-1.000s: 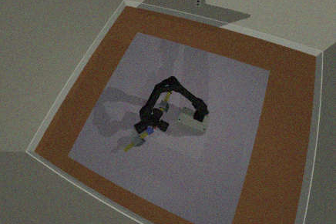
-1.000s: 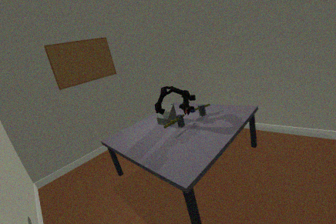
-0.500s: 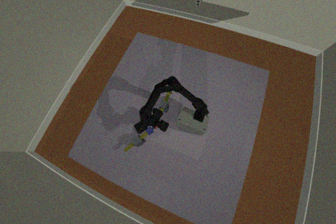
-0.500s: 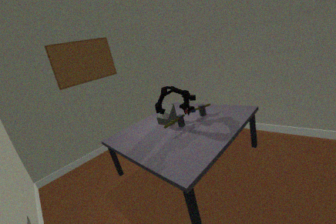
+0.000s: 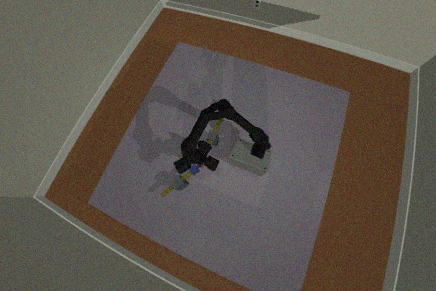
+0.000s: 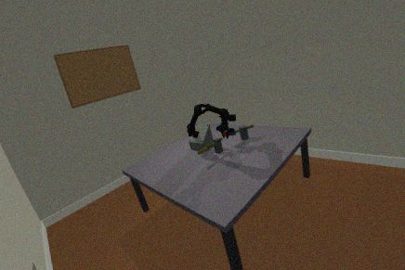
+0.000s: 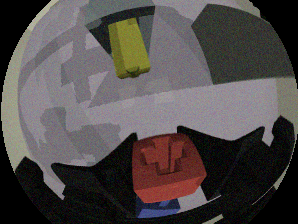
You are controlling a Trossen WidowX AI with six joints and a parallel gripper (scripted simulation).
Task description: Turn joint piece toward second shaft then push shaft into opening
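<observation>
Right now my gripper tip is 3 cm below the red square joint piece and 2 cm to the right of it.
</observation>
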